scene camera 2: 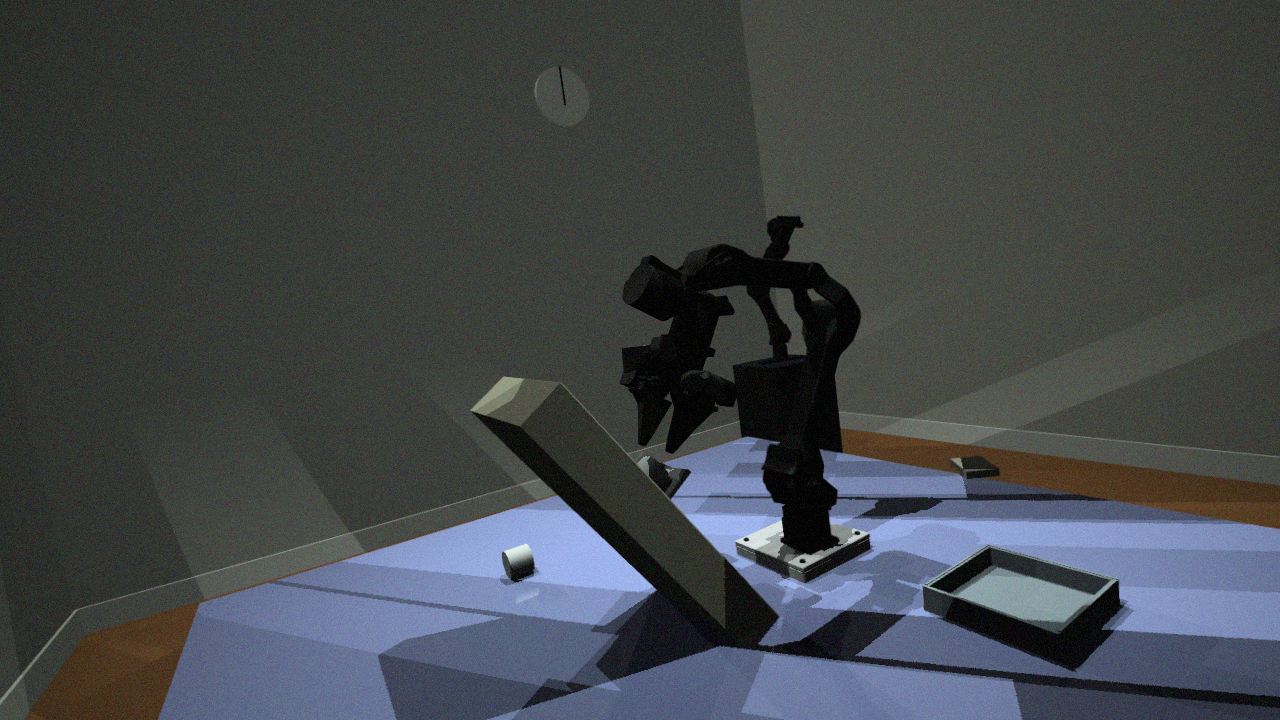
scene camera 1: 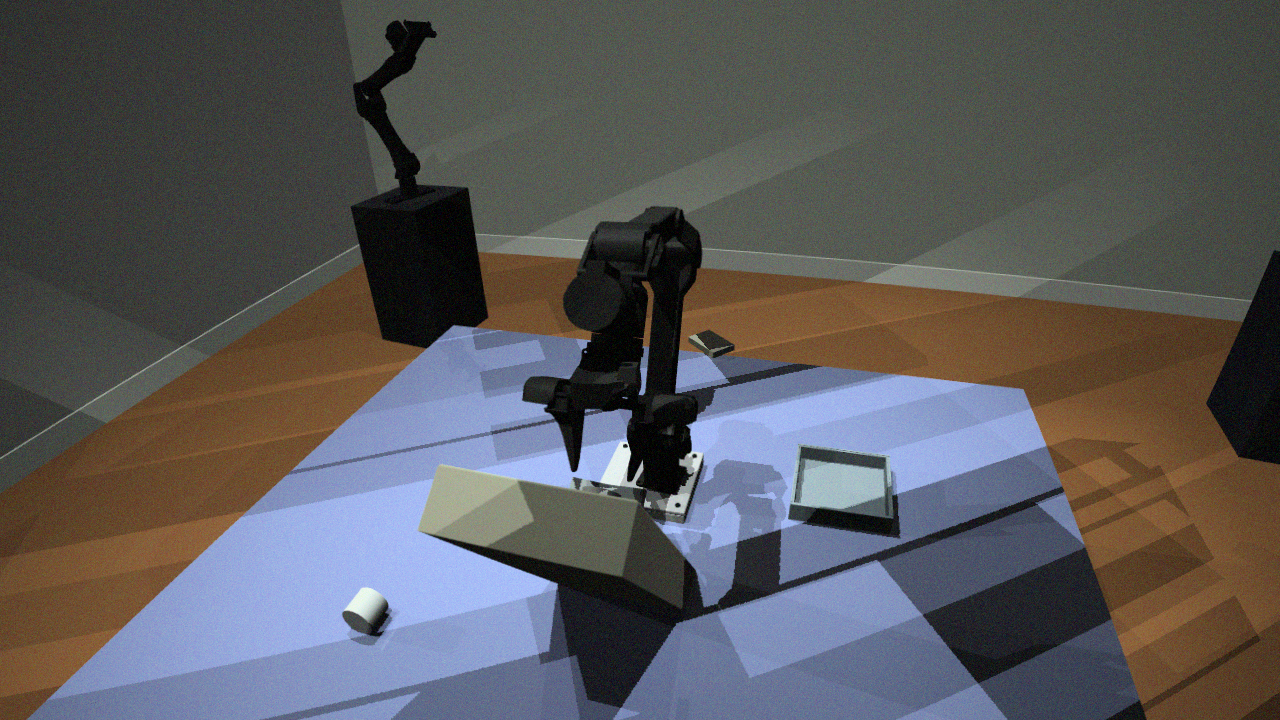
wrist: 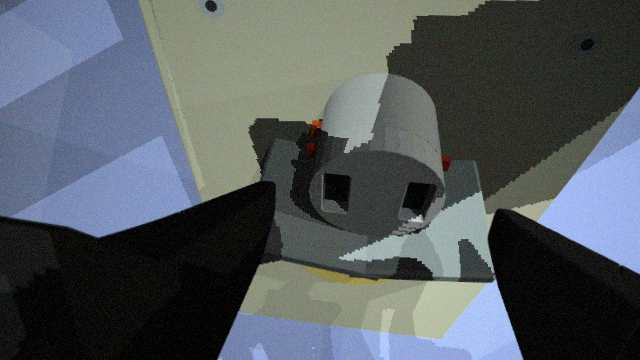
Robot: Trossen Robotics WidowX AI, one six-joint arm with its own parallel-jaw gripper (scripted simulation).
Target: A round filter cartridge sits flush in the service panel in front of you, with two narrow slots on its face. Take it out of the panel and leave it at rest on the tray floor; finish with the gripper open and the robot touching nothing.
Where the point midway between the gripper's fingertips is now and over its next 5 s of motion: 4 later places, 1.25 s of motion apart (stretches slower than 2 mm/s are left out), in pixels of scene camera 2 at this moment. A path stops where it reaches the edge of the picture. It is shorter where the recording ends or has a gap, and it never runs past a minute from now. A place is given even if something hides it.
The gripper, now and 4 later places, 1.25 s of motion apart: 654, 449; 646, 471; 659, 396; 733, 417; 909, 434
